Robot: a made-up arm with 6 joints.
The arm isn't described. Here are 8 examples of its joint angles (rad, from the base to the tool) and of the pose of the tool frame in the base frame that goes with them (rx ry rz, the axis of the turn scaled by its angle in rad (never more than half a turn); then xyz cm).
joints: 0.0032 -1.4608 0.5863 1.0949 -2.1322 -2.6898
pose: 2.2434 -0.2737 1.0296 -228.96 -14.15 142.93
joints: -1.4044 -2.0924 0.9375 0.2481 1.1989 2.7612
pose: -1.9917 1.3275 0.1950 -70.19 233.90 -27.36
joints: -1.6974 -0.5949 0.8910 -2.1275 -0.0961 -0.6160
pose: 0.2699 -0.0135 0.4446 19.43 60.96 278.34
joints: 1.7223 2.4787 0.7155 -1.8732 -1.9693 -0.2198
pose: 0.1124 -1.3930 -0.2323 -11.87 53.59 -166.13
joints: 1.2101 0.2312 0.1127 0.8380 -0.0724 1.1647
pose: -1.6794 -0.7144 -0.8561 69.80 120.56 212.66
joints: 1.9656 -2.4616 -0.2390 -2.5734 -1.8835 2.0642
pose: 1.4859 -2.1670 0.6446 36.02 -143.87 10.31
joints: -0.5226 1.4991 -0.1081 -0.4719 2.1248 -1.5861
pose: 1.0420 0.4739 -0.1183 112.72 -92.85 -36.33
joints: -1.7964 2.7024 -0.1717 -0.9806 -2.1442 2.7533
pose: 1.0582 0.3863 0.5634 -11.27 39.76 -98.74
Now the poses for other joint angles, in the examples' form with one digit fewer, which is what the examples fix.
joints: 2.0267 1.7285 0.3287 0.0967 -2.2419 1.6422
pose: 1.052 0.481 -0.205 -50.1 175.2 -68.7
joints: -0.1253 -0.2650 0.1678 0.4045 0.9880 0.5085
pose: -0.347 -0.266 -1.364 41.4 -29.6 256.6
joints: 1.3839 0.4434 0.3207 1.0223 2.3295 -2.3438
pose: 1.277 0.276 -2.473 46.7 161.9 206.7
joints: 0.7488 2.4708 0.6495 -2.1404 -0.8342 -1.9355
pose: -2.212 -0.400 0.395 27.9 43.3 -167.1
